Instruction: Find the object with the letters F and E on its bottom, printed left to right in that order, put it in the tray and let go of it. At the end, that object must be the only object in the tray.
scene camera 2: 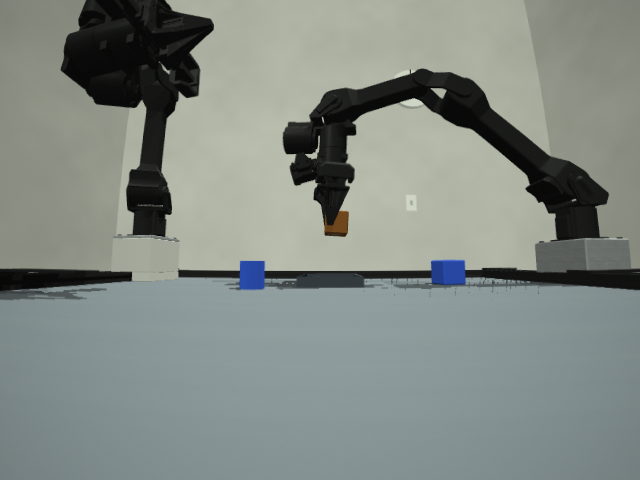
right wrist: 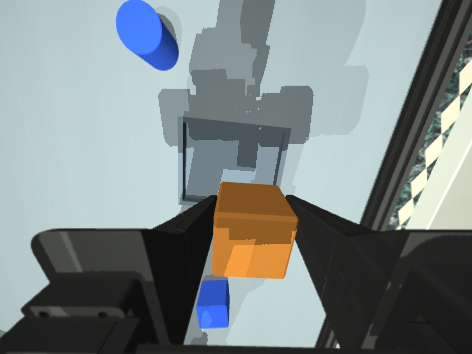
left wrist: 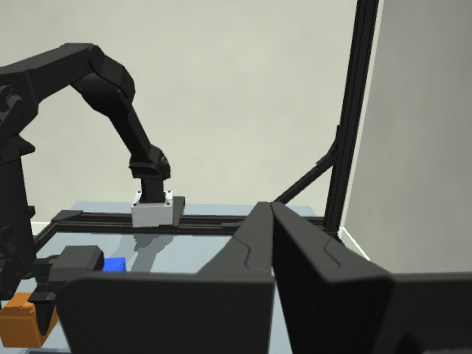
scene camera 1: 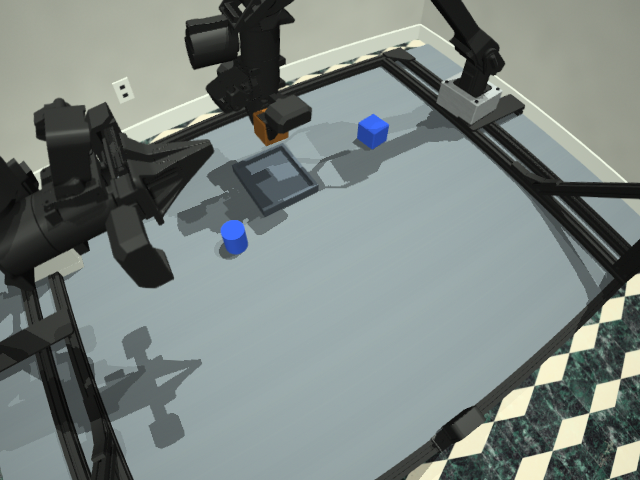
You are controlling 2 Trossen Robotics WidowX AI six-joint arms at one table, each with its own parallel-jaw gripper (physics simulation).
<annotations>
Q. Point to a blue cylinder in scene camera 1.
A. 233, 233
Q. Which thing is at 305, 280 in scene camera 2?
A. A grey tray.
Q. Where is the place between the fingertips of my right gripper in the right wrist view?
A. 251, 201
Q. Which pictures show my left gripper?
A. Scene camera 2, the left wrist view and scene camera 1 only.
</annotations>
